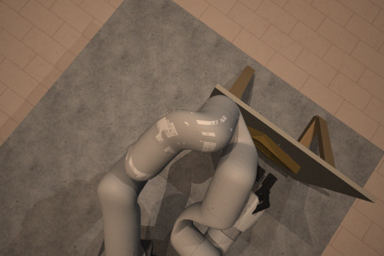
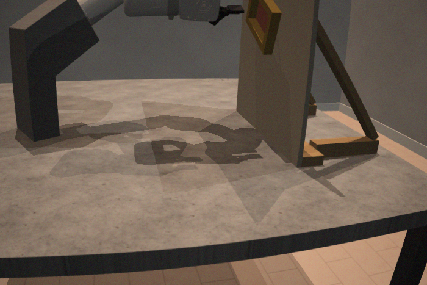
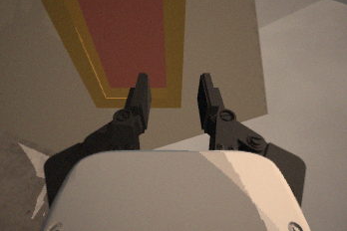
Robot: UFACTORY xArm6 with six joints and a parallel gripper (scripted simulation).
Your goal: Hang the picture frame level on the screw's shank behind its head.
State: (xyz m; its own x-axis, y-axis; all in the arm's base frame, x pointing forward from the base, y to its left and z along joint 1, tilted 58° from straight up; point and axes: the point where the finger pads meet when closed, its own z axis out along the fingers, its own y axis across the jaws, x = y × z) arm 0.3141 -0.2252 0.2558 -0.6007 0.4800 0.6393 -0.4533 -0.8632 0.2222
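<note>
Now: the picture frame 7 cm to the left of my hand, 7 cm ahead of it and 4 cm below it. From my hand the other things lie so: wall panel (13 cm below, 9 cm ahead, 7 cm to the left).
</note>
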